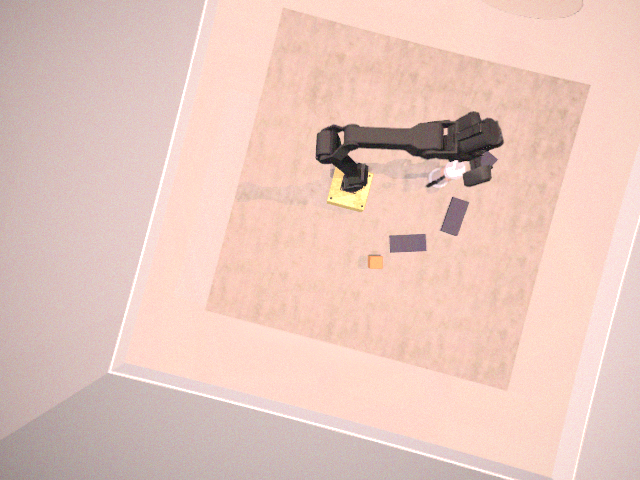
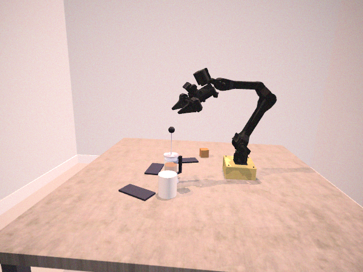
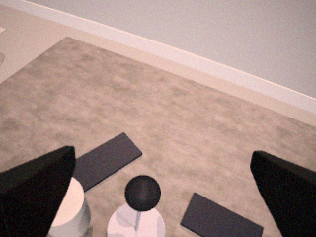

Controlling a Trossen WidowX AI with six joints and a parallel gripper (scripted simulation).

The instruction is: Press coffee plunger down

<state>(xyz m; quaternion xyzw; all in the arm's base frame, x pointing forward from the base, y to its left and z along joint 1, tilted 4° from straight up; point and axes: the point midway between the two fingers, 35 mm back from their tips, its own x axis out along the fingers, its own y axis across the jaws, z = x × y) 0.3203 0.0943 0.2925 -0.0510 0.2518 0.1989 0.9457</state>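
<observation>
Now: gripper tip 220 mm above the coffee press.
</observation>
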